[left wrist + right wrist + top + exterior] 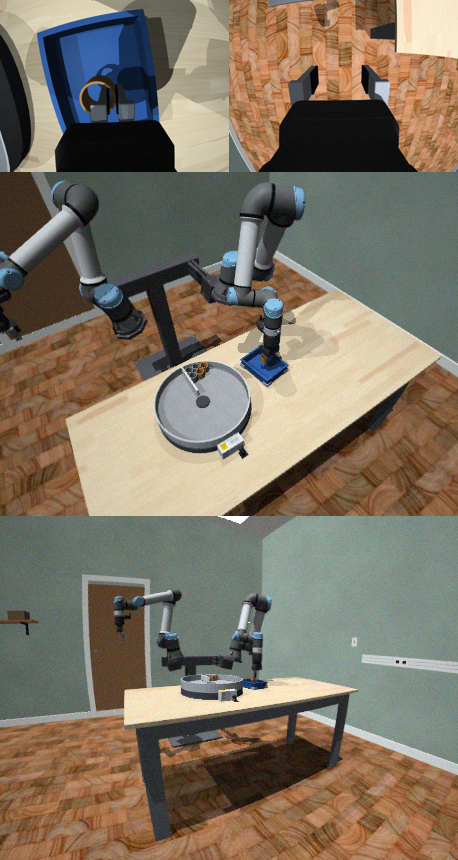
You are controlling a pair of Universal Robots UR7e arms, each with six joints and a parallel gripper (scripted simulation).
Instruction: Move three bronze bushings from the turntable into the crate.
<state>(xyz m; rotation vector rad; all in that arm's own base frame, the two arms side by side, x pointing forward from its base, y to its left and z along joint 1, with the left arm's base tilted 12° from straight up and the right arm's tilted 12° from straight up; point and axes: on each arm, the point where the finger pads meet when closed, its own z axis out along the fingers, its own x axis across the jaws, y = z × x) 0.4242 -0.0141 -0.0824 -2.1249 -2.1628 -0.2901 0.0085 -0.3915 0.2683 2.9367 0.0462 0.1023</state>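
The blue crate lies 2 cm to the right of my left hand and 7 cm below it. Round my left hand: turntable: 9 cm ahead, 37 cm to the right, 4 cm below.
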